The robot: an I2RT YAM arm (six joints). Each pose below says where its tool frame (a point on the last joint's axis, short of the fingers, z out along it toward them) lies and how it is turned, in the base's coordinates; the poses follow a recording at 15 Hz.
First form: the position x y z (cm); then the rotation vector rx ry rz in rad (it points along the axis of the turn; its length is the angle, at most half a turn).
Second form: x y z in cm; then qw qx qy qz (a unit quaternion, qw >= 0). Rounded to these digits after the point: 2 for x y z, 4 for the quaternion.
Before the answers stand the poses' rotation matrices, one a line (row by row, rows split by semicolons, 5 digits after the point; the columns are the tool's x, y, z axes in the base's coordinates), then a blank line. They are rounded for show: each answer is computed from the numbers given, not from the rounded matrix.
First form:
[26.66 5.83 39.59 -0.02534 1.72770 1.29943]
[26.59 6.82 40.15 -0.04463 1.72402 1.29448]
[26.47 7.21 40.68 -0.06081 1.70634 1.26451]
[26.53 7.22 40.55 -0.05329 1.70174 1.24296]
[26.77 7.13 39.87 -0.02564 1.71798 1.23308]
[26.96 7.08 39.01 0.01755 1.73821 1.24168]
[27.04 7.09 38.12 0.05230 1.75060 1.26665]
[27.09 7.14 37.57 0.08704 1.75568 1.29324]
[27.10 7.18 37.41 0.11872 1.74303 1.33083]
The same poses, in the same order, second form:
-0.55712 -0.51362 0.65254; 0.48445 0.43720 0.75774; -0.67448 0.73827 0.00525
-0.55201 -0.52599 0.64701; 0.47460 0.43980 0.76245; -0.68559 0.72795 0.00686
-0.52475 -0.54124 0.65703; 0.47109 0.45823 0.75372; -0.70902 0.70504 0.01452
-0.51078 -0.53743 0.67102; 0.47573 0.47344 0.74131; -0.71609 0.69787 0.01385
-0.51739 -0.51382 0.68432; 0.48393 0.48386 0.72918; -0.70578 0.70843 -0.00169
-0.53567 -0.48052 0.69438; 0.50105 0.48103 0.71941; -0.67971 0.73329 -0.01691
-0.55597 -0.45624 0.69480; 0.51726 0.46441 0.71886; -0.65065 0.75906 -0.02220
-0.57160 -0.43470 0.69592; 0.53572 0.44471 0.71780; -0.62151 0.78312 -0.02131
-0.58080 -0.42325 0.69536; 0.55929 0.41320 0.71865; -0.59150 0.80630 -0.00327

[26.66 5.83 39.59 0.4705 -0.0103 0.7052 0.5304]
[26.59 6.82 40.15 0.4729 -0.0182 0.7044 0.5289]
[26.47 7.21 40.68 0.4868 -0.0250 0.7015 0.5199]
[26.53 7.22 40.55 0.4941 -0.0220 0.7019 0.5126]
[26.77 7.13 39.87 0.4911 -0.0106 0.7076 0.5079]
[26.96 7.08 39.01 0.4818 0.0072 0.7130 0.5093]
[27.04 7.09 38.12 0.4707 0.0213 0.7146 0.5170]
[27.09 7.14 37.57 0.4615 0.0354 0.7137 0.5257]
[27.10 7.18 37.41 0.4553 0.0481 0.7066 0.5395]

